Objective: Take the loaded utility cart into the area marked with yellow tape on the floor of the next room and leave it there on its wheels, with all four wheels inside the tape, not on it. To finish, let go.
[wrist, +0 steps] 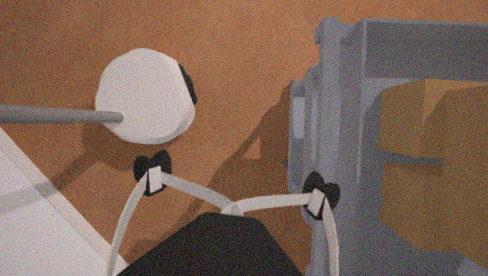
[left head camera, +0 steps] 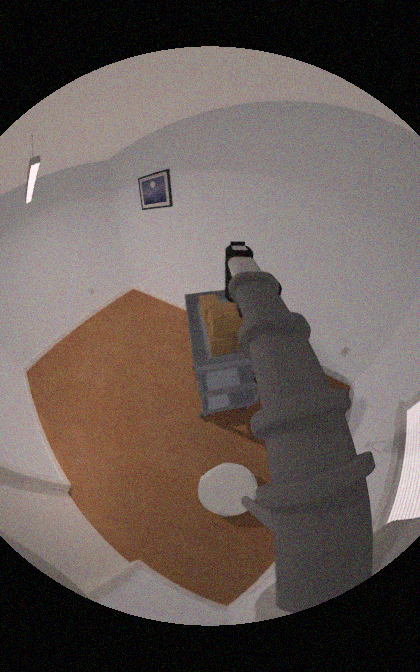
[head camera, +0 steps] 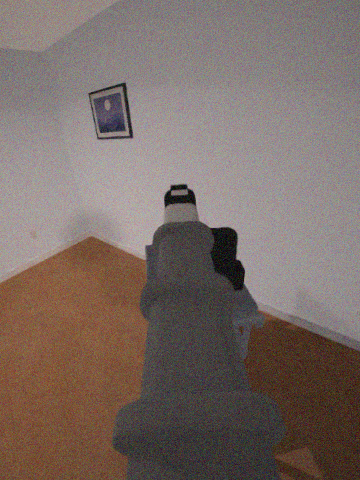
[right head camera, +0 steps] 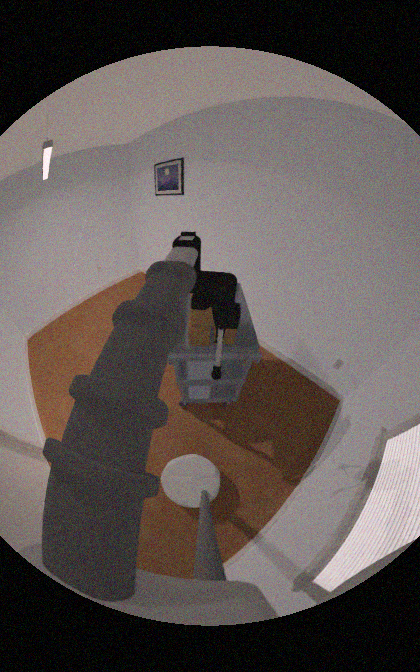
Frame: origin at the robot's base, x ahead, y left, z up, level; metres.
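Seen in the pictures: gripper, between the fingertips: (wrist: 237,176).
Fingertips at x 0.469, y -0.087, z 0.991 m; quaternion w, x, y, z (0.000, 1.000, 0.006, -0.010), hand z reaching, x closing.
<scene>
A point is followed by its place in that frame.
The blue-grey utility cart (head camera: 246,306) @[x 0.745, y -0.278, z 0.765 m] (left head camera: 193,332) (right head camera: 241,353) (wrist: 327,100) @[x 0.586, y 0.018, z 0.835 m] stands upright near the wall, largely hidden by my arm in the head camera view. Brown boxes (left head camera: 220,325) (right head camera: 200,327) (wrist: 465,175) @[x 0.751, y -0.058, z 0.923 m] lie in its top tray. My gripper (right head camera: 216,372) (wrist: 237,176) @[x 0.469, y -0.087, z 0.991 m] is open, pointing down at the cart's near end. In the wrist view one fingertip appears over the end rim and the other over the floor beyond that end; whether the rim is touched cannot be told. The wheels are mostly hidden. Yellow tape does not show.
My round white base (left head camera: 227,487) (right head camera: 187,480) (wrist: 142,95) @[x 0.011, y 0.007, z 0.187 m] stands on the orange-brown floor off the cart's near end. A wall with a framed picture (head camera: 111,112) @[x 2.334, y 0.578, z 1.647 m] (left head camera: 155,190) (right head camera: 169,177) runs behind the cart. A bright blind (right head camera: 380,510) is at the lower right.
</scene>
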